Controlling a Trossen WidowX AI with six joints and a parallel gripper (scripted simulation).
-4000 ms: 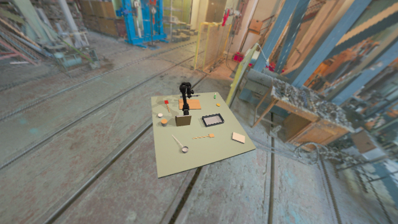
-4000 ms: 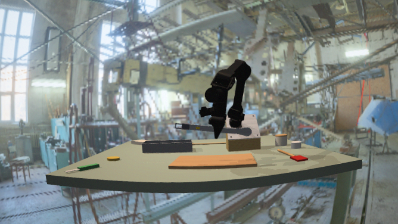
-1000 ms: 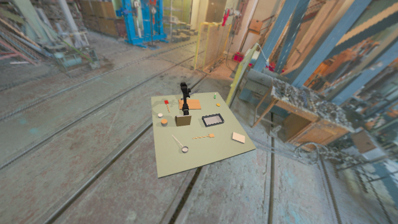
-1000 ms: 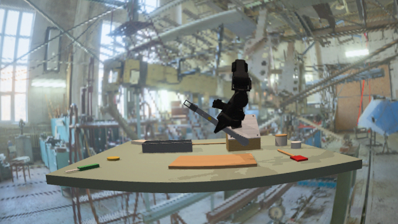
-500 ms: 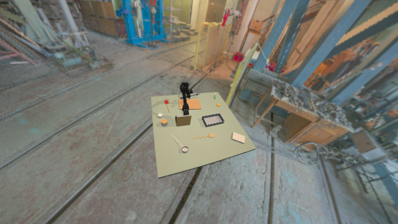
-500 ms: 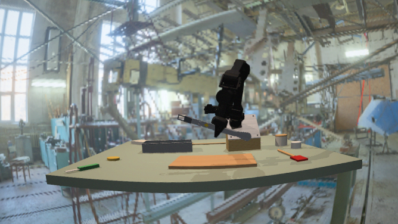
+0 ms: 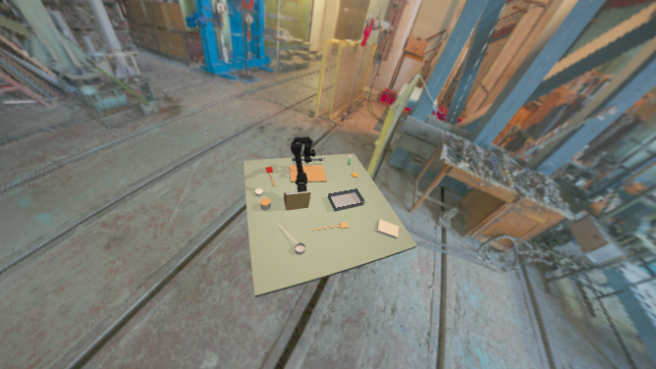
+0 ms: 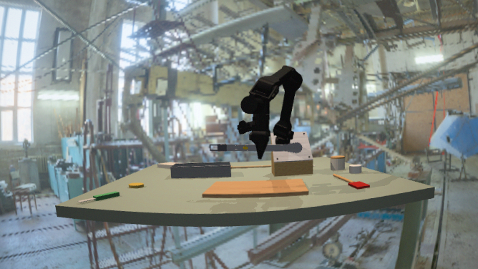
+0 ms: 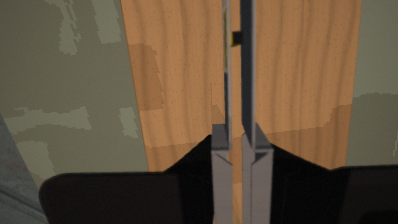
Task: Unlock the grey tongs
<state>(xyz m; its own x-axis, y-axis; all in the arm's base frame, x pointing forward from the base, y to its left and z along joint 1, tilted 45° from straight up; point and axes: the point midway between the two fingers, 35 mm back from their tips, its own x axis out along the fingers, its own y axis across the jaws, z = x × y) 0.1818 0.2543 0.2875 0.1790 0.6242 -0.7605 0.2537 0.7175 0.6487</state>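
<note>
Now: the wooden board 11 cm below my gripper tip, 4 cm to the right of it and 1 cm ahead of it. The rest, counted from my gripper tip: roasting tin: 48 cm to the right, 22 cm ahead, 9 cm below; then black lock piece: 5 cm ahead, 4 cm above, 1 cm to the right; then red spatula: 36 cm behind, 11 cm below, 4 cm to the left.
</note>
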